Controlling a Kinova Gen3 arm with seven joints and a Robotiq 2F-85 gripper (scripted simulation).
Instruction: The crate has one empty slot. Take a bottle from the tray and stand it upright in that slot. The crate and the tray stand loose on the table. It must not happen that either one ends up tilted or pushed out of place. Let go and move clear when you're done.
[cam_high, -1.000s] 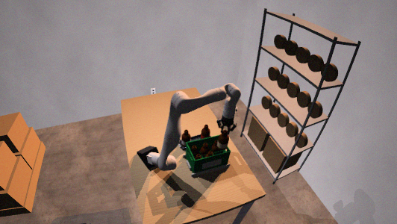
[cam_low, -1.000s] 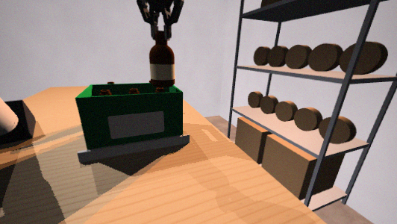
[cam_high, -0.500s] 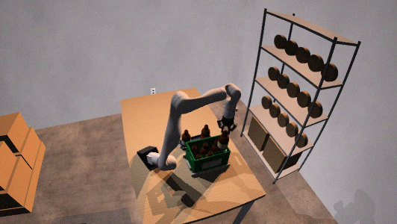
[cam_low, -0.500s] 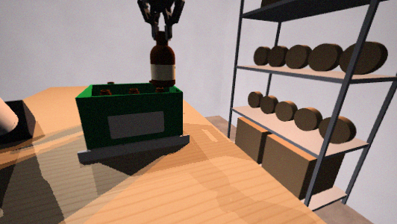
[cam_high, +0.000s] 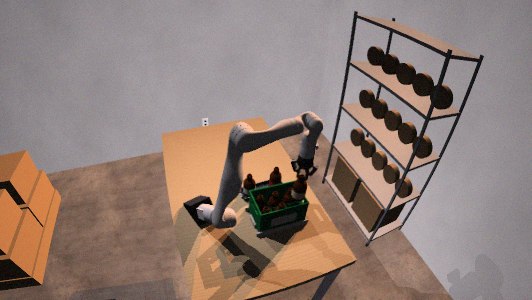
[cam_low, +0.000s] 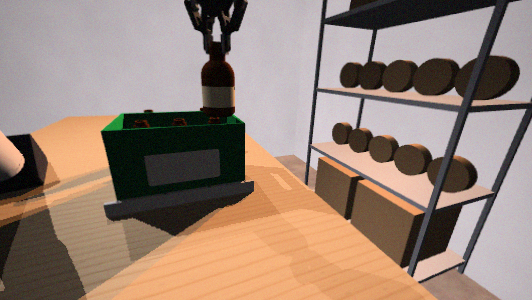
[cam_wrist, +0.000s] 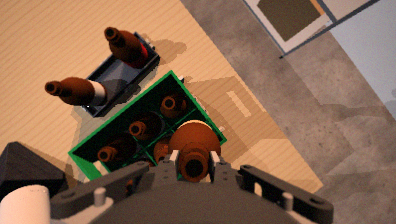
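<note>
Now: the brown bottle 7 cm below my hand. Round my hand: green crate (8 cm behind, 6 cm to the left, 25 cm below); dark tray (4 cm behind, 29 cm to the left, 32 cm below).
</note>
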